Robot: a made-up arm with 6 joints.
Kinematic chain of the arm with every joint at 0, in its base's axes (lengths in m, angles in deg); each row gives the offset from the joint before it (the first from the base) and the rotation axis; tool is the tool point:
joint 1: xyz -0.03 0 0.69 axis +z
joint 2: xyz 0 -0.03 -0.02 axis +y
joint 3: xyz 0.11 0 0.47 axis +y
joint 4: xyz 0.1 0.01 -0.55 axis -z
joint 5: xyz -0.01 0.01 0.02 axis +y
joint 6: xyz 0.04 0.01 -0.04 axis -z
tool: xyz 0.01 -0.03 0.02
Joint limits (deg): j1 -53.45..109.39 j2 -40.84..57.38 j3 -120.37..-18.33 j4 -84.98..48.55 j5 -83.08..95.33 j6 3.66..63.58
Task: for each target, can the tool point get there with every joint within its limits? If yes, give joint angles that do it. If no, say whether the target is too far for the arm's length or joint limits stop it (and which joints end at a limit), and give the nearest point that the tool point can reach.
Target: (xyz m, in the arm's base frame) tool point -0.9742 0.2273 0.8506
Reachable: no: joint limits stop it (at a limit: joint 1, joint 4, joint 6) | nearest point -0.2250 0.4910 0.8506 | short by 0.794 m
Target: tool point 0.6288 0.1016 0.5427
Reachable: yes | joints 9.49 38.40 -58.13 -45.76 -63.77 11.58
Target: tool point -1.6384 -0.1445 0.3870
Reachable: no: too far | nearest point -0.1818 0.3682 0.3870 | short by 1.544 m
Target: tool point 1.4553 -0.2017 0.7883
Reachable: no: too far | nearest point 0.9816 -0.1374 0.7506 | short by 0.480 m
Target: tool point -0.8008 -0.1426 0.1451
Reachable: no: joint limits stop it (at a limit: joint 1, joint 2, joint 4, joint 6) | nearest point -0.1185 0.1937 0.3314 | short by 0.783 m
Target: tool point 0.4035 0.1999 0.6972
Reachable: yes | joints 26.04 -0.23 -27.82 -64.28 25.75 21.22
